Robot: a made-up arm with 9 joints.
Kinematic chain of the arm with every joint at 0, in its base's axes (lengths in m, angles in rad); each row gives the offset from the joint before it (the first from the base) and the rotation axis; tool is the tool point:
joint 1: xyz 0 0 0.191 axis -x
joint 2: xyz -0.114 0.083 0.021 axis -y
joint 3: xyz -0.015 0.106 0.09 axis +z
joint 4: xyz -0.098 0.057 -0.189 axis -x
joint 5: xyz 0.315 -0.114 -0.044 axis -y
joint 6: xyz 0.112 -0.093 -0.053 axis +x
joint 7: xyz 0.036 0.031 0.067 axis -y
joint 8: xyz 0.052 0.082 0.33 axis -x
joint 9: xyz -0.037 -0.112 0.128 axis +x
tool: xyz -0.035 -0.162 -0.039
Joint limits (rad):
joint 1: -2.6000..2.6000
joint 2: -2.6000..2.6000
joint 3: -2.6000..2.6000
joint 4: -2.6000..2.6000
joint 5: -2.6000..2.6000
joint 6: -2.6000..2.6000
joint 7: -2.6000..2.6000
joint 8: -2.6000..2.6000
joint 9: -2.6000..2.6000
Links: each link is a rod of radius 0.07 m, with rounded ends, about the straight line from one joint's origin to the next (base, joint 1, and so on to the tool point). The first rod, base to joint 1, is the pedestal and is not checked.
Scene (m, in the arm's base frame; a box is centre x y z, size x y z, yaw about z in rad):
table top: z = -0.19
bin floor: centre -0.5 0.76 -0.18 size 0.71 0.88 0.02 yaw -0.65
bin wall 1: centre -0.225 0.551 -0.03 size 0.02 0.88 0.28 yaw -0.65
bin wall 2: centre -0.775 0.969 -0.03 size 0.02 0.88 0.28 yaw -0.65
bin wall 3: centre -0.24 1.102 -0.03 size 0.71 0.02 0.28 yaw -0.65
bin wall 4: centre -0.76 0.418 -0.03 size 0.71 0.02 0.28 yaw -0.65
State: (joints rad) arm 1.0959 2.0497 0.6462 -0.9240 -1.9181 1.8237 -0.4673 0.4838 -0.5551
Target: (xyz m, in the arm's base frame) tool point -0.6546 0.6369 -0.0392
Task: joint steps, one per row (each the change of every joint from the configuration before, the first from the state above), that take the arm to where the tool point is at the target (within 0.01 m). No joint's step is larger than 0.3 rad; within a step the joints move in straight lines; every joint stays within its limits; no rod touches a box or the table.
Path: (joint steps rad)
1: -0.1737 0.0475 -0.0145 -0.1644 0.2902 -0.0801 -0.0828 -0.2985 0.1394
2: -0.1737 0.0475 -0.0146 -0.1645 0.2902 -0.0800 -0.0827 -0.2985 0.1394
3: -0.1737 0.0474 -0.0145 -0.1644 0.2903 -0.0801 -0.0828 -0.2985 0.1394
4: -0.1737 0.0475 -0.0145 -0.1645 0.2902 -0.0800 -0.0828 -0.2985 0.1394
5: -0.1737 0.0475 -0.0146 -0.1644 0.2902 -0.0801 -0.0827 -0.2985 0.1394
6: 0.0819 0.0301 -0.2553 0.0029 -0.1146 0.1378 -0.1527 0.1724 -0.0633
7: 0.0818 0.0302 -0.2552 0.0029 -0.1147 0.1377 -0.1527 0.1724 -0.0634
8: 0.0819 0.0302 -0.2553 0.0029 -0.1147 0.1377 -0.1527 0.1724 -0.0633
9: 0.0819 0.0302 -0.2553 0.0029 -0.1146 0.1378 -0.1526 0.1723 -0.0633
10: 0.0819 0.0301 -0.2553 0.0029 -0.1147 0.1377 -0.1527 0.1724 -0.0633
11: 0.0819 0.0302 -0.2553 0.0030 -0.1147 0.1378 -0.1527 0.1724 -0.0633
12: 0.1903 0.1319 0.1922 -0.1167 -0.1452 -0.0117 0.0223 -0.0286 -0.0055

